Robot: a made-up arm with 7 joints. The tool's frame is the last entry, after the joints.
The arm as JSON. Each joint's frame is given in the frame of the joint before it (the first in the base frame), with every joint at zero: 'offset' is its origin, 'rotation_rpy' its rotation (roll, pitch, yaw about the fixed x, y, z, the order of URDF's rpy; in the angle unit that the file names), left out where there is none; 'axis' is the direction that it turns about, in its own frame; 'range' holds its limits. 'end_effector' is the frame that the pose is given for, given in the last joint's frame.
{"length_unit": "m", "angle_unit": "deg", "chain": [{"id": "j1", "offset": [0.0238, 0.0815, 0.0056], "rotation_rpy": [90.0, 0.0, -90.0], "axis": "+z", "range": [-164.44, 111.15]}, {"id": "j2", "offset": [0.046, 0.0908, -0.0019], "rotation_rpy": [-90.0, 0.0, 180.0], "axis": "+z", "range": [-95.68, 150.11]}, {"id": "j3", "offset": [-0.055, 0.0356, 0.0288], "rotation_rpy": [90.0, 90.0, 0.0], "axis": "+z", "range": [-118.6, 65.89]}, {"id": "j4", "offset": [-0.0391, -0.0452, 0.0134], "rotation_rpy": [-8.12, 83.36, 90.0], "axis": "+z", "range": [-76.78, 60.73]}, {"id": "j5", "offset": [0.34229, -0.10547, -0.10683], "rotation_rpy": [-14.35, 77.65, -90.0], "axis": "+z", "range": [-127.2, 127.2]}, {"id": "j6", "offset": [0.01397, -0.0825, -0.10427], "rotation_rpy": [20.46, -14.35, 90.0], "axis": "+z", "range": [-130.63, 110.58]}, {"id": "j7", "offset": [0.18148, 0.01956, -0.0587], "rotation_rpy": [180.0, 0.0, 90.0], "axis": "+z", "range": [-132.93, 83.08]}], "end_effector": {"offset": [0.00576, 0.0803, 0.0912], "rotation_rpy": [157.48, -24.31, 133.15]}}
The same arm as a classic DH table. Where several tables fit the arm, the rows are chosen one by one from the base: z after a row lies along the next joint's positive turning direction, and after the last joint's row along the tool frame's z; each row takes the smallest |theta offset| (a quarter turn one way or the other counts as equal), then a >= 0, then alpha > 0; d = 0 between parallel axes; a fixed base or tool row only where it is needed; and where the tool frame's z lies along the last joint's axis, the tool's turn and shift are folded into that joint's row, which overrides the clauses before.
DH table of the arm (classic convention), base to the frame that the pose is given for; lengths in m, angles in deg. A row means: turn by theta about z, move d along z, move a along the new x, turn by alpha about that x. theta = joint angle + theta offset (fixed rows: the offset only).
base (fixed): a 0.0815; alpha -90; d 0.0056; theta offset 90
j1: a -0.046; alpha -90; d -0.0257; theta offset 0
j2: a -0.055; alpha 90; d -0.062; theta offset 0
j3: a -0.0451; alpha -83.42; d -0.0177; theta offset -81.83
j4: a -0.3044; alpha -78.04; d -0.1863; theta offset -76.27
j5: a 0.061; alpha -24.81; d -0.0352; theta offset -36.7
j6: a -0.1825; alpha 180; d 0; theta offset 42.35
j7: a -0.0029; alpha 147.34; d 0.1389; theta offset -85.9
tool (fixed): a 0; alpha 0; d 0.1491; theta offset 49.71
Joint limits (deg, base to tool): -164.44..111.15 -95.68..150.11 -118.6..65.89 -76.78..60.73 -127.2..127.2 -130.63..110.58 -132.93..83.08

